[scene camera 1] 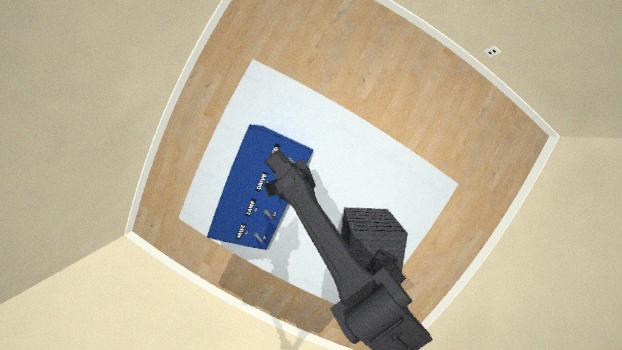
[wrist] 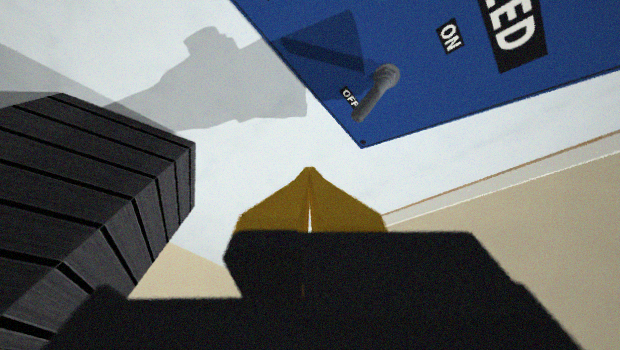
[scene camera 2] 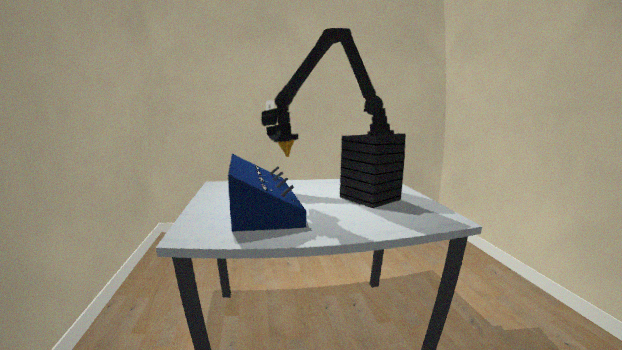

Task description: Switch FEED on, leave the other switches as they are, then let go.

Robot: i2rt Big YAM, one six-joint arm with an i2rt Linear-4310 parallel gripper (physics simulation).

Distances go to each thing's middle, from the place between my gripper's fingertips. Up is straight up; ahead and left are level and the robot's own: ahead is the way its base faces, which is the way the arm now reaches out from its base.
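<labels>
The feed lever (wrist: 364,107) is 6 cm ahead of my hand and 6 cm below it. And there's the blue sloped switch panel (scene camera 1: 240,215), which sits 13 cm ahead of my hand, 9 cm below it and 18 cm to the left of it.
</labels>
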